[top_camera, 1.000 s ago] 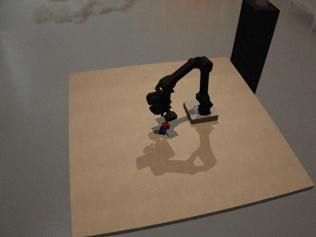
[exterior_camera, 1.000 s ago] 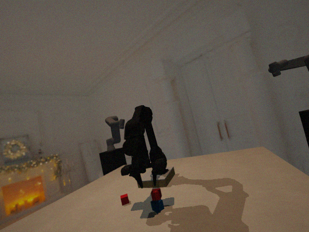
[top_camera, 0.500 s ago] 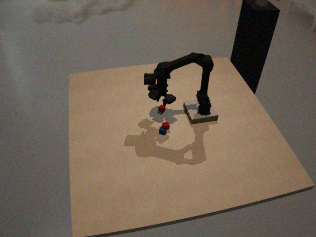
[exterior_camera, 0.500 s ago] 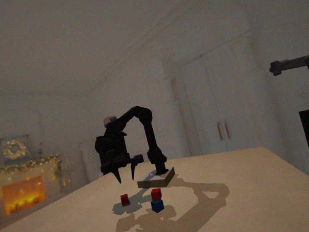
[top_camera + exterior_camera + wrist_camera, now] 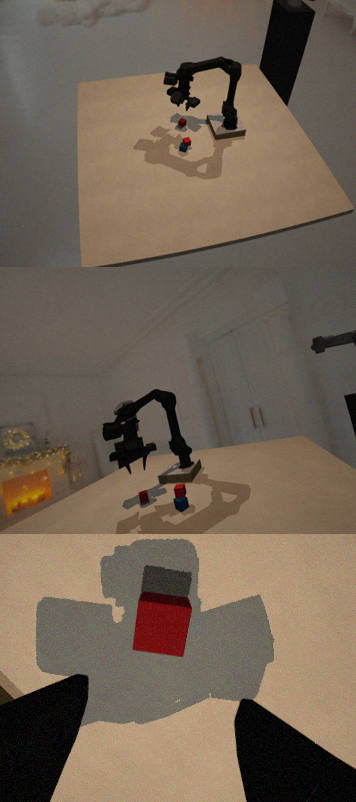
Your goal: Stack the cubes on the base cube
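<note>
Right now my gripper tip is 190 mm to the right of the blue cube, 100 mm above it and 30 mm short of it.
</note>
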